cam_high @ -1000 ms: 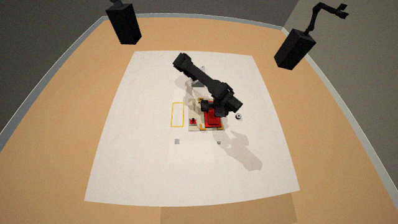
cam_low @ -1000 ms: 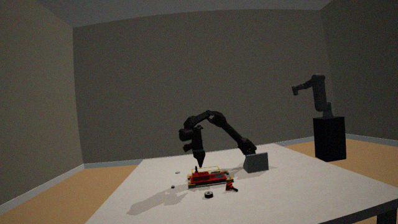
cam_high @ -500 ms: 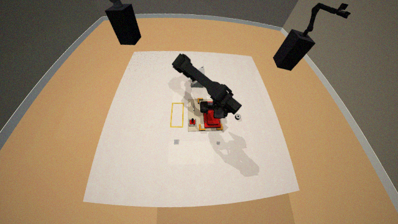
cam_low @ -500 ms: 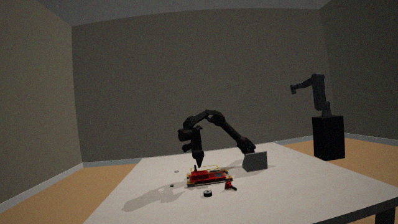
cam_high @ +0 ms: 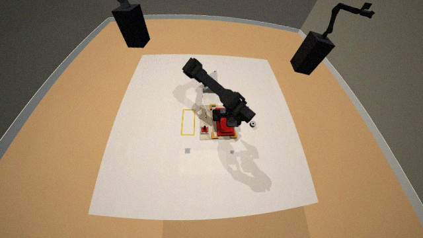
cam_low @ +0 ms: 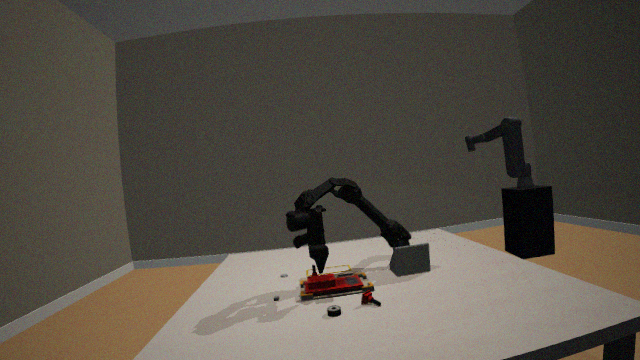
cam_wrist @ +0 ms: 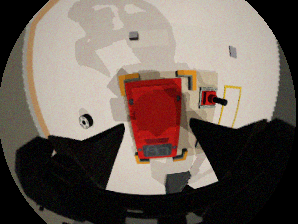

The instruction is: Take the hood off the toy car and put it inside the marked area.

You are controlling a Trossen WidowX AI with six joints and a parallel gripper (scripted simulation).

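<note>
My gripper tip is now 40 mm above the hood. Round my gripper tip: beige base plate: 70 mm below, 40 mm to the right, 40 mm behind; black wheel: 190 mm to the left, 70 mm below, 50 mm behind.
</note>
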